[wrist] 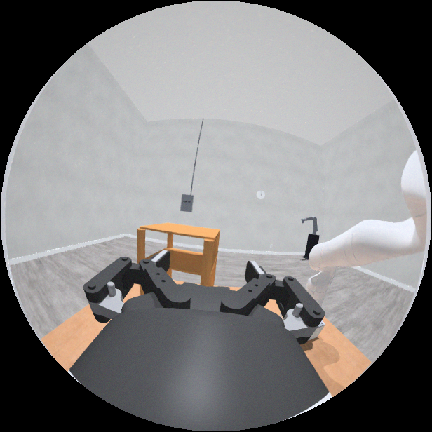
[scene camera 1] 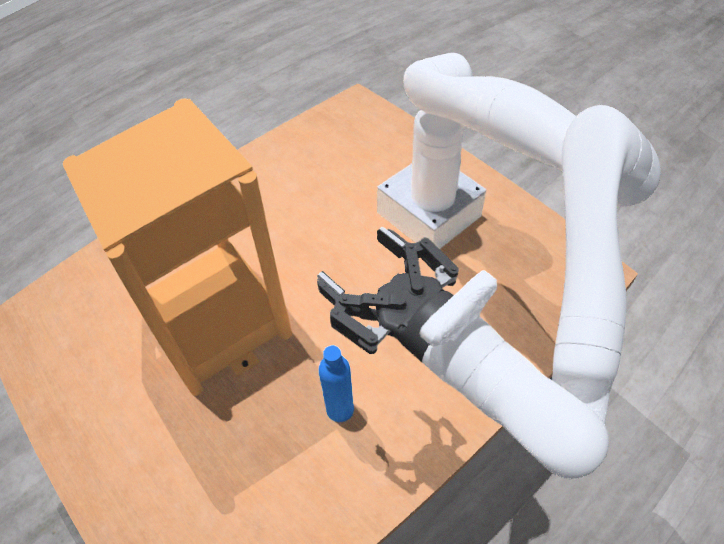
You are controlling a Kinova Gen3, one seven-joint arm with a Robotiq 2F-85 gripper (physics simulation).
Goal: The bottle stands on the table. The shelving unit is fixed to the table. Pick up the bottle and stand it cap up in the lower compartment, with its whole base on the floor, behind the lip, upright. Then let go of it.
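Frame: origin at the arm's base, x back, y right, z up, level; centimetres.
Where they show: gripper, fingertip midpoint: (scene camera 1: 350, 254); arm's base at its link origin: (scene camera 1: 433, 195).
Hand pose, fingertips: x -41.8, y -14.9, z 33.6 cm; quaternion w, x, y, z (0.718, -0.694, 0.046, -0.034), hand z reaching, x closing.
Observation:
Each offset is from my fingertips to the top centre of the thing. "pt": to the spot under its first point. Level surfaces: height alone.
The blue bottle @(dz -20.9, dx -3.1, dy +1.7 cm) (scene camera 1: 336, 388) stands upright, cap up, on the table @(dz -41.8 cm) (scene camera 1: 304, 485), in front of the shelving unit and a little to its right. It does not show in the wrist view. The orange shelving unit @(pt dz -0.3, dx -5.7, dy +29.9 cm) (scene camera 1: 158, 175) (wrist: 180, 230) stands upright; its lower compartment opens toward the bottle's side, with a low lip @(pt dz -39.9, dx -7.1, dy +22.6 cm) (scene camera 1: 239, 352) along the bottom front. Part of its inside is hidden by the top and posts. My gripper (scene camera 1: 359, 260) (wrist: 207, 264) is open and empty, raised above the table, with its fingers pointing toward the unit's side. It is apart from the bottle.
The arm's base block (scene camera 1: 403, 213) stands on the table behind the gripper. The arm (scene camera 1: 591, 245) arches around the right side. A small tab with a dark hole @(pt dz -41.1, dx -7.8, dy +20.8 cm) (scene camera 1: 244, 363) lies at the unit's front foot. The near table edge runs below the gripper's wrist.

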